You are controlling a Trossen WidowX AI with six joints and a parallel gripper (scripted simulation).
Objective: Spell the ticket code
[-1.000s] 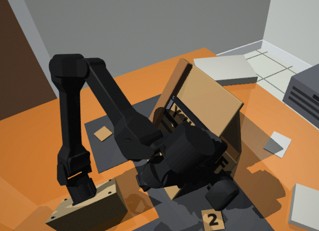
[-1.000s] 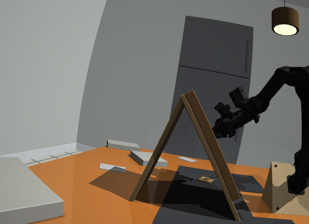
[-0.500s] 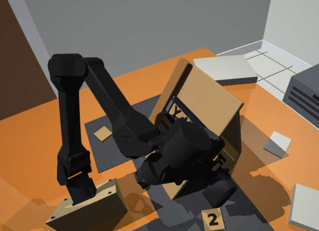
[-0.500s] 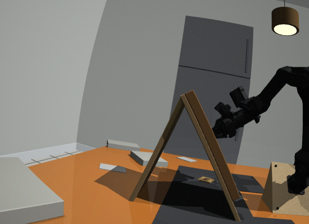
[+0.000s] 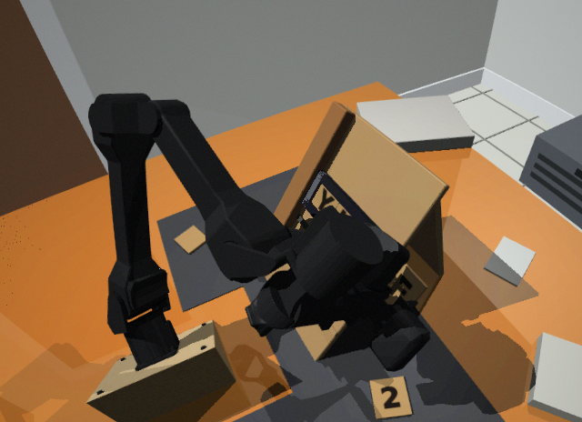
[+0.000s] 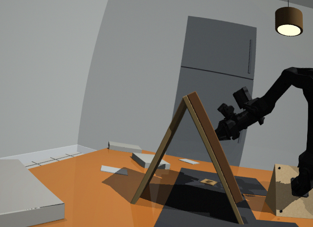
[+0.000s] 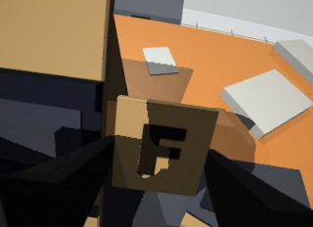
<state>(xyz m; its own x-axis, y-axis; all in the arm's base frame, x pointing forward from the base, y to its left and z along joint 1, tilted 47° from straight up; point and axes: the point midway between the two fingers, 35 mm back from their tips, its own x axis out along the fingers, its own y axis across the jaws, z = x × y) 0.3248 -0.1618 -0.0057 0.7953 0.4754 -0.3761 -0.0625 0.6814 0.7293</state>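
My gripper tip is 6 cm past the white ticket, 11 cm to the right of it and 8 cm above it. The rest, counted from my gripper tip: f tile: right at my gripper tip; letter tile: 25 cm behind, 40 cm to the left, 18 cm below; grey mat: 15 cm behind, 12 cm to the left, 18 cm below.
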